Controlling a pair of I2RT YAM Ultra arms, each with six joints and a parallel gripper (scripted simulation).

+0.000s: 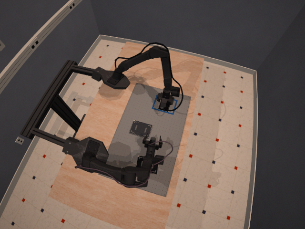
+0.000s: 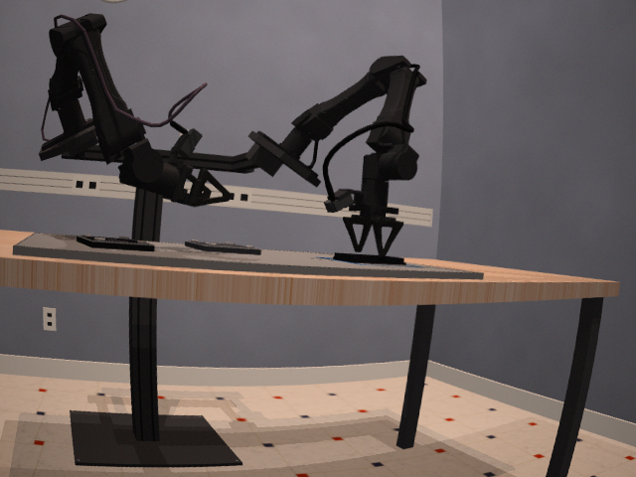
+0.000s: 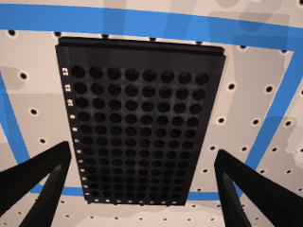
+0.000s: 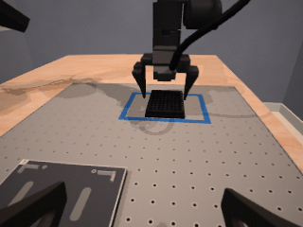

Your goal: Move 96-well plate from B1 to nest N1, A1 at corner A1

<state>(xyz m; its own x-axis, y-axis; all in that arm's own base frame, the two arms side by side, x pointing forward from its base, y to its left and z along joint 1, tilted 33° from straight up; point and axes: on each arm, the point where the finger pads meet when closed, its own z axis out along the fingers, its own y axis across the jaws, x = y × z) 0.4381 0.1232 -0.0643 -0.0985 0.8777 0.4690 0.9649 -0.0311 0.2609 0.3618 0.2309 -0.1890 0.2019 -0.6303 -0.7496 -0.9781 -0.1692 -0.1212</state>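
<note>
My left gripper is now 2 cm above the 96-well plate. Also, from my left hand: A1 label 49 cm to the right, 13 cm behind, 1 cm below; then black plate nest 54 cm to the right, 5 cm behind, 2 cm below.
</note>
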